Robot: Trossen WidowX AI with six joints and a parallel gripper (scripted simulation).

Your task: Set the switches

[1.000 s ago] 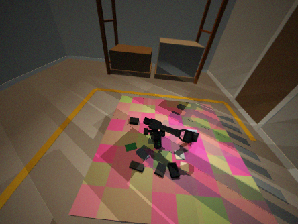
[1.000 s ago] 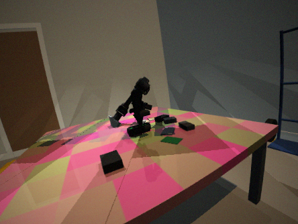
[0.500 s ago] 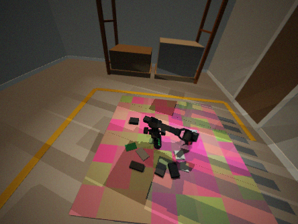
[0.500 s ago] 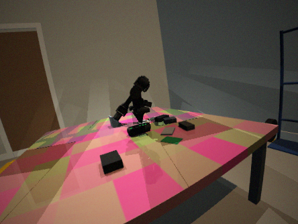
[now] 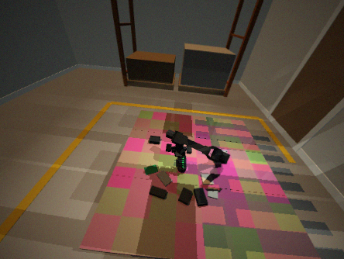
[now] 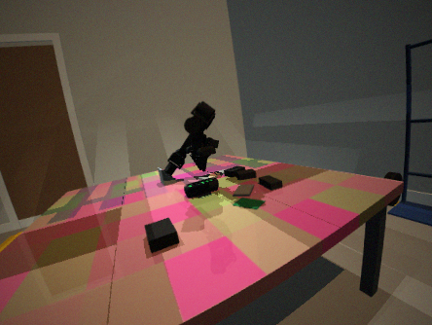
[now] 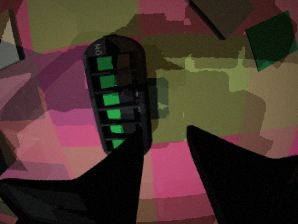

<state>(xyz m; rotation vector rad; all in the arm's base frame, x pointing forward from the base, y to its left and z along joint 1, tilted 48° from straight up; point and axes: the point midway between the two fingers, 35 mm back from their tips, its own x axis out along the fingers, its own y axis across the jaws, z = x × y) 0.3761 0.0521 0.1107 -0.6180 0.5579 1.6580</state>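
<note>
Now: the grey plate 140 mm to the left of my gripper tip, 100 mm below it and 70 mm ahead of it. From my gripper tip the other things lie so: white block: 250 mm behind, 100 mm below, 90 mm to the left; then black box: 230 mm ahead, 210 mm to the right, 90 mm below; then green card: 190 mm ahead, 110 mm below, 100 mm to the left.
</note>
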